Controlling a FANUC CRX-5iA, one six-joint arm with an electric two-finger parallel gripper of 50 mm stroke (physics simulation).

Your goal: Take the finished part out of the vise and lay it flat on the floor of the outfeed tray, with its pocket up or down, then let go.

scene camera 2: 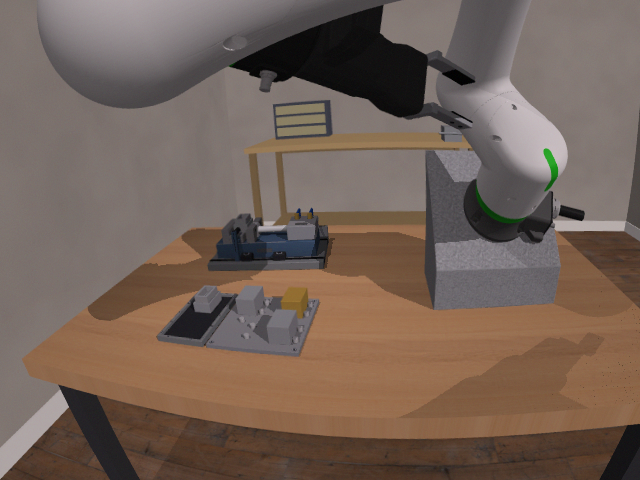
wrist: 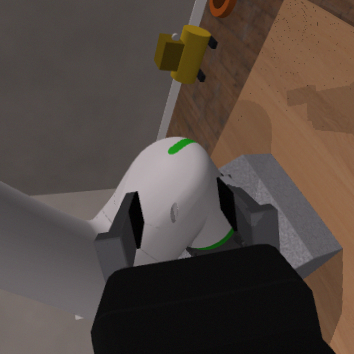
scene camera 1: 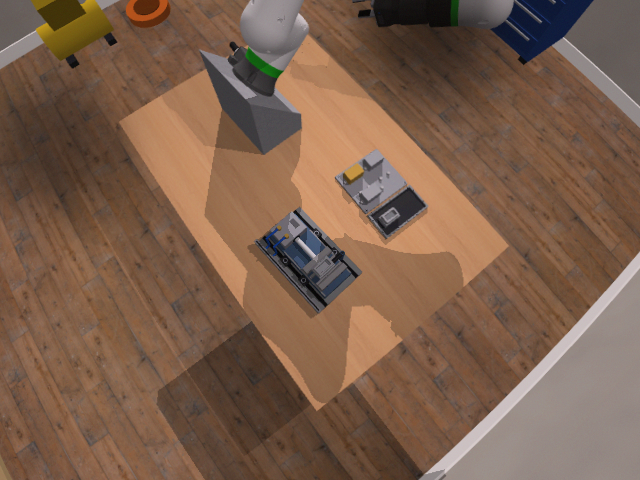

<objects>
same spot on vise: (scene camera 1: 298,255) = (scene camera 2: 276,232)
</objects>
